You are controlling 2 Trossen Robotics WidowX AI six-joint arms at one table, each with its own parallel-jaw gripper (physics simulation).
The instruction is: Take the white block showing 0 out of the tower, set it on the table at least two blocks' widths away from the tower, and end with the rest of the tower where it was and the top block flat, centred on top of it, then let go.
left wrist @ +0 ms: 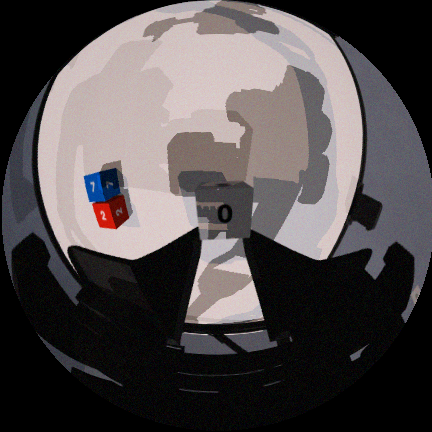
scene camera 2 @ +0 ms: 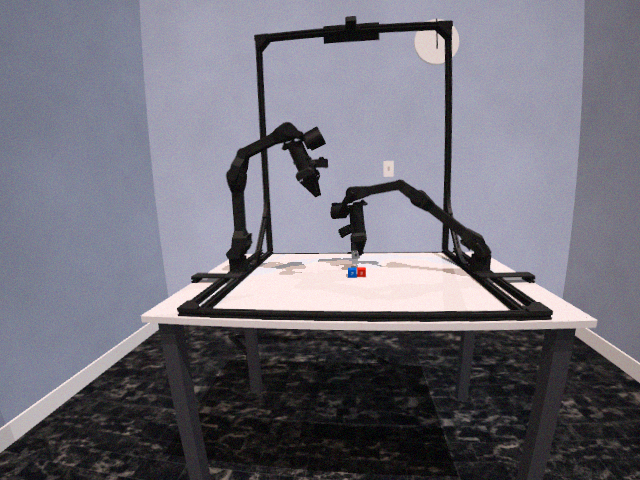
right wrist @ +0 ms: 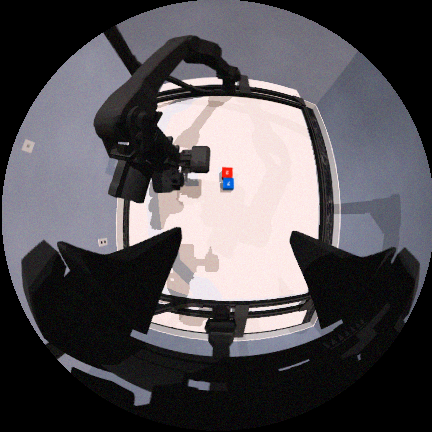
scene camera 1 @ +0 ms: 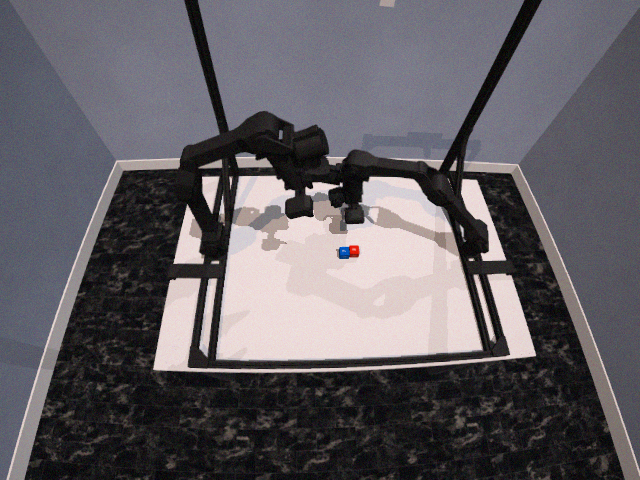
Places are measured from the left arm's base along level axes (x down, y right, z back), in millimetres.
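Pixels of known places: left gripper, fingertip midpoint: [left wrist: 222, 232] [scene camera 2: 360, 254] [right wrist: 181, 169]; right gripper, fingertip midpoint: [scene camera 2: 318, 196] [right wrist: 237, 234] [scene camera 1: 311, 202]; left arm's base, link origin: [scene camera 2: 480, 270] [right wrist: 228, 88] [scene camera 1: 470, 250]; right arm's base, link origin: [scene camera 2: 238, 271] [right wrist: 220, 311] [scene camera 1: 215, 251].
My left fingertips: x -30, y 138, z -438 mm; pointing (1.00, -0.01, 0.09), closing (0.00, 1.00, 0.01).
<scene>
Ahead of a thing's pixels: the offset from my left fingertips to its top centre. "*": to the spot under its first point. Level surfaces: height alone.
My left gripper [scene camera 2: 355, 252] [left wrist: 222, 232] is shut on the white block showing 0 @(dx -16, dy -1, dz -21 mm) [left wrist: 224, 212], which looks grey in shade. It holds the block above the table, behind the coloured blocks in scene camera 2. A blue block showing 7 @(dx +20, dy -142, dz -34 mm) [scene camera 1: 343, 252] [scene camera 2: 352, 272] [left wrist: 102, 185] [right wrist: 228, 184] and a red block showing 2 @(dx +20, dy -137, dz +0 mm) [scene camera 1: 354, 251] [scene camera 2: 361, 272] [left wrist: 110, 212] [right wrist: 227, 172] sit side by side on the table, touching, neither on top of the other. My right gripper [scene camera 2: 316, 194] [right wrist: 237, 234] is open and empty, high above the table to the left in scene camera 2.
The white table @(dx +49 mm) [scene camera 1: 330, 330] [scene camera 2: 361, 299] [right wrist: 260, 215] is edged by a black frame @(* dx +29, dy -500, dz -66 mm) [scene camera 1: 341, 360] [scene camera 2: 361, 314]. The two arms come close together above the back of the table in scene camera 1. Arm shadows lie around the blocks.
</scene>
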